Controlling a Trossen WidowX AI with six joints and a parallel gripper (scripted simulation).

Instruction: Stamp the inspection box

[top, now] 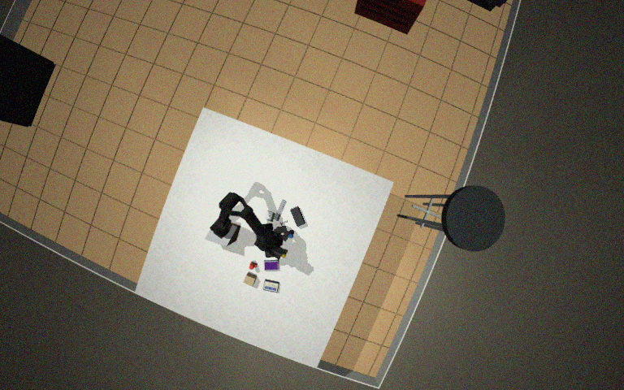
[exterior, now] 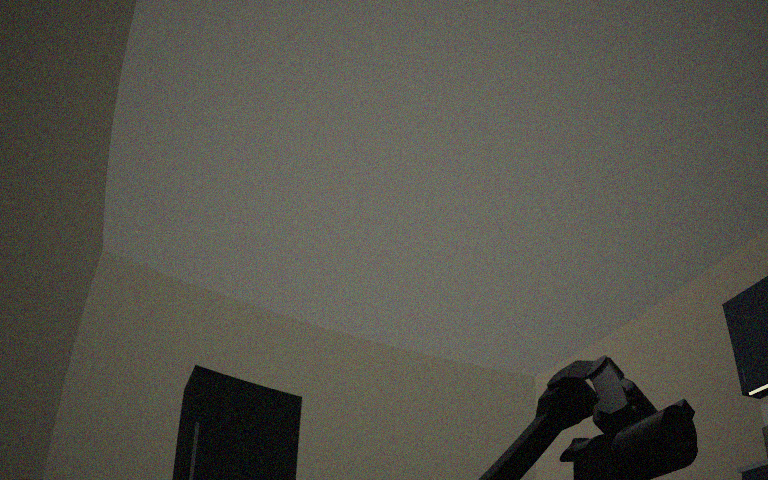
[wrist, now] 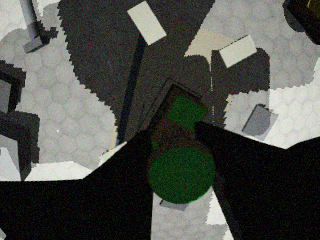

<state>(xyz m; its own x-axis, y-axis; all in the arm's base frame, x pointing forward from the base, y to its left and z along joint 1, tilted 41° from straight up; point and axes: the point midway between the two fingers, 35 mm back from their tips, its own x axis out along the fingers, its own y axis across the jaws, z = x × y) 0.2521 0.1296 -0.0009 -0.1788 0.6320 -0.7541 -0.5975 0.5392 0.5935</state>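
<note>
Right now my gripper tip is right at the PASS stamp. Also, from my gripper tip: blue stamp 9 cm ahead, 7 cm to the left, 1 cm below; yellow-knobbed stamp 12 cm ahead, 5 cm to the right, 1 cm below; cream card 1 cm ahead, 3 cm below.
</note>
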